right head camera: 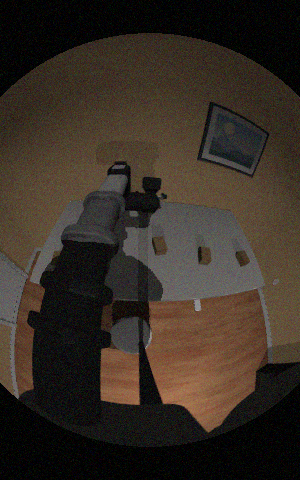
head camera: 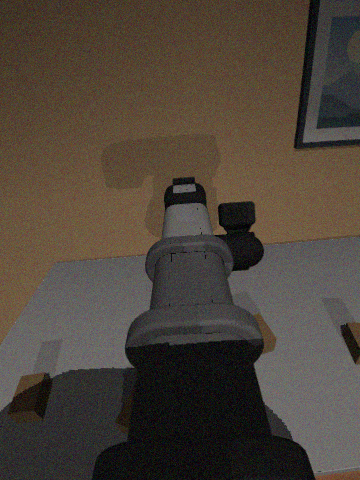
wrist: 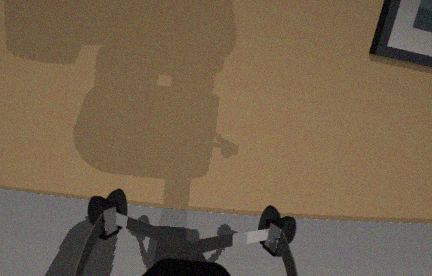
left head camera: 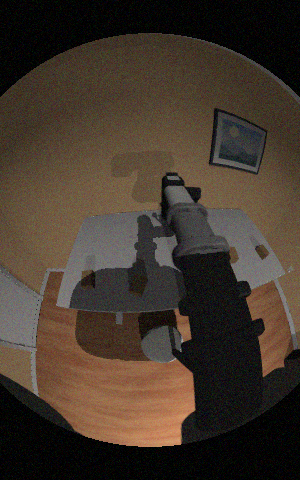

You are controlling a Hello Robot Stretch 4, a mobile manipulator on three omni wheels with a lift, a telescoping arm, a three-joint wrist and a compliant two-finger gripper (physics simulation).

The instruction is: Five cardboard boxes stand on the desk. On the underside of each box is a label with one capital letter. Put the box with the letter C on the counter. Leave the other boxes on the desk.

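Observation:
Gripper at [wrist: 193, 214]. Grey desk at [head camera: 74, 328], [right head camera: 136, 273], [wrist: 315, 239] and [left head camera: 115, 246]. Framed picture at [right head camera: 229, 139] and [left head camera: 238, 143].

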